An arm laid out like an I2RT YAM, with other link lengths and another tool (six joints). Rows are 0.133 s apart.
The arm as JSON. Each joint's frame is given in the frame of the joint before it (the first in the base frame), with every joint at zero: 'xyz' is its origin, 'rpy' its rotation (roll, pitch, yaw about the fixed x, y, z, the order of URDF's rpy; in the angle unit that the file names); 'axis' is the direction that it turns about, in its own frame. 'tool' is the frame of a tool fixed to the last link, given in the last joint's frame.
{
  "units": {
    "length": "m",
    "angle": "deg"
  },
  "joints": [
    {
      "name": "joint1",
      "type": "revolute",
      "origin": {
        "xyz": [
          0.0,
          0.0,
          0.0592
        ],
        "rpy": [
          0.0,
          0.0,
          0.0
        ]
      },
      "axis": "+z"
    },
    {
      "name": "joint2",
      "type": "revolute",
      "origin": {
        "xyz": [
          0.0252,
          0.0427,
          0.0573
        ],
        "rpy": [
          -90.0,
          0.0,
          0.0
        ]
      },
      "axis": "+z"
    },
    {
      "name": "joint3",
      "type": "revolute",
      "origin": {
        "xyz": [
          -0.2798,
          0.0,
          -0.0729
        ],
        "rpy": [
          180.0,
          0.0,
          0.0
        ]
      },
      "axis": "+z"
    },
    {
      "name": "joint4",
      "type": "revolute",
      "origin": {
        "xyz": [
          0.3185,
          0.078,
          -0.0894
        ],
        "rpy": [
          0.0,
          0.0,
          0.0
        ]
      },
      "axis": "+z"
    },
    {
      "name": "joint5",
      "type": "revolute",
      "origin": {
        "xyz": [
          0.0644,
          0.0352,
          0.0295
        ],
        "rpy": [
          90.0,
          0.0,
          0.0
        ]
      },
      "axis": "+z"
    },
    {
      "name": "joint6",
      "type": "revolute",
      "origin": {
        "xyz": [
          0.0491,
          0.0,
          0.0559
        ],
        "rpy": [
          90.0,
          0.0,
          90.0
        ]
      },
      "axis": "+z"
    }
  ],
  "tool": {
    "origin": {
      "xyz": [
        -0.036,
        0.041,
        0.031
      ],
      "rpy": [
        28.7,
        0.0,
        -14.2
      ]
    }
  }
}
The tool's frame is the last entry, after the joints.
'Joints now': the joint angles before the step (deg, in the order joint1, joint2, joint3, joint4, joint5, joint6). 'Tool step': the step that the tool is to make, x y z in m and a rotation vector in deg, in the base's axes. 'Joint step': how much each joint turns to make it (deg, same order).
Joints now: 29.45 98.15 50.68 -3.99 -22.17 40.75
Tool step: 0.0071 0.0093 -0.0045 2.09 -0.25 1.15
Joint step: 0.42 2.90 1.68 2.69 -1.77 0.55
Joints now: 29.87 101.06 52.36 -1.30 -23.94 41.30
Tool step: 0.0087 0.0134 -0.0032 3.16 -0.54 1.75
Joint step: 0.69 3.50 2.40 3.54 -2.55 0.91
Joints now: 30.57 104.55 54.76 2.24 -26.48 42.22
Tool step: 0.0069 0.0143 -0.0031 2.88 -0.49 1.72
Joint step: 0.93 3.31 2.43 3.28 -2.15 1.08
